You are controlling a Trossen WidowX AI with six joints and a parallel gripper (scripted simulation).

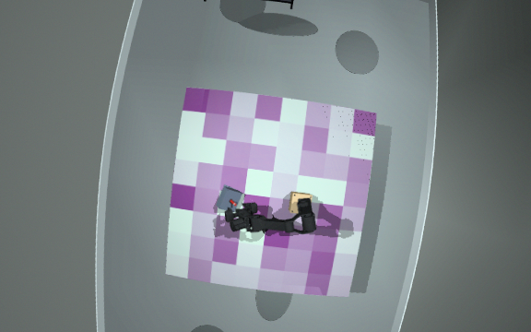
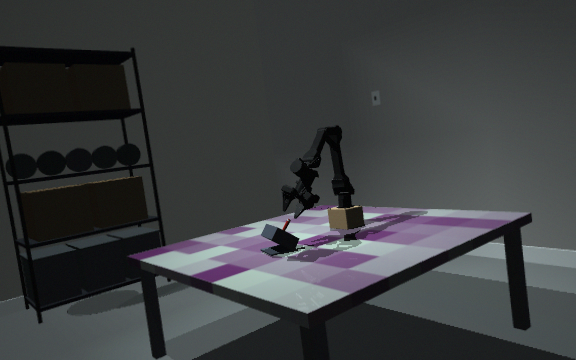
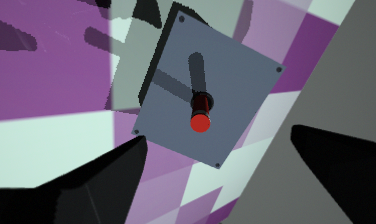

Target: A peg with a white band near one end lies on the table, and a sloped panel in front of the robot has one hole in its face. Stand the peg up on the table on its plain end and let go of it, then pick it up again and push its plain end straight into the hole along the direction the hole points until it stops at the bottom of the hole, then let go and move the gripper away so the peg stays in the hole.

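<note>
Now: gripper tip 4 cm above the red peg, 1 cm to the left of it and 1 cm short of it. From my gripper tip the other things lie so: grey sloped panel (8 cm below, 5 cm ahead, 3 cm to the right).
</note>
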